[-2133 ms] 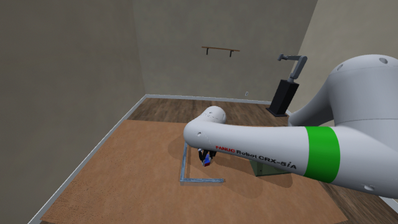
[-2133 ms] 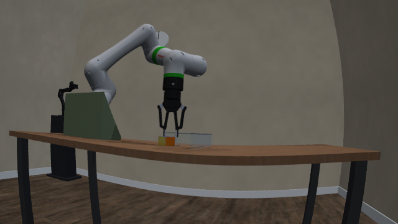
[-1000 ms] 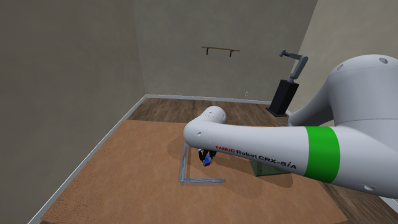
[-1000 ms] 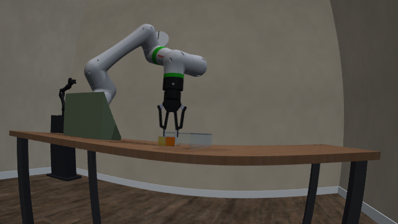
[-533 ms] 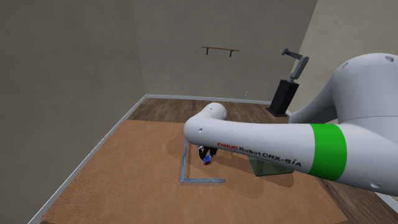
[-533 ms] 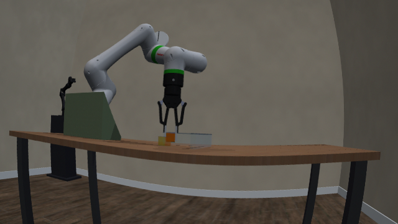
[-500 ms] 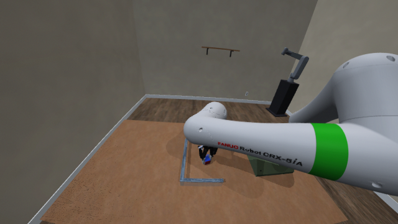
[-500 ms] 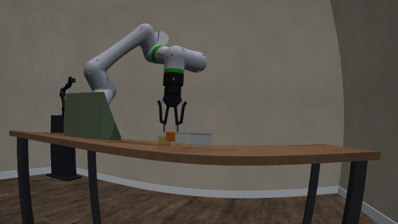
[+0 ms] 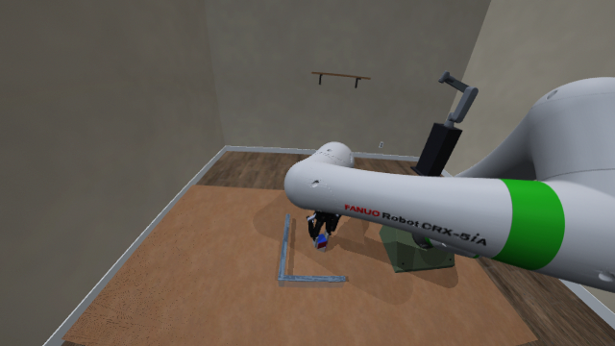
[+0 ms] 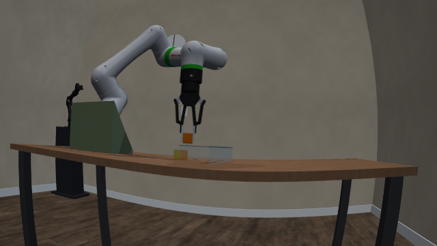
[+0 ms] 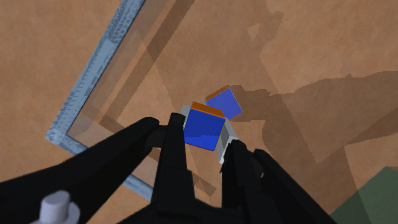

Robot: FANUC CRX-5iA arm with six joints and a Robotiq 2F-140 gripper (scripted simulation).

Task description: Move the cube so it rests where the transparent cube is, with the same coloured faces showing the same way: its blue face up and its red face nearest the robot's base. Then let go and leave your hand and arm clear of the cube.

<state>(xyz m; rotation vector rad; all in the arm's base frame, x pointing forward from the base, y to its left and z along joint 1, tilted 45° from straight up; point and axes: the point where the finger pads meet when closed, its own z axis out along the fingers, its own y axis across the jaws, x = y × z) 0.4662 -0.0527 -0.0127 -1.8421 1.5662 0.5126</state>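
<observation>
Right now my hand is 9 cm above the transparent cube, 2 cm to the left of it and 2 cm past it.
</observation>
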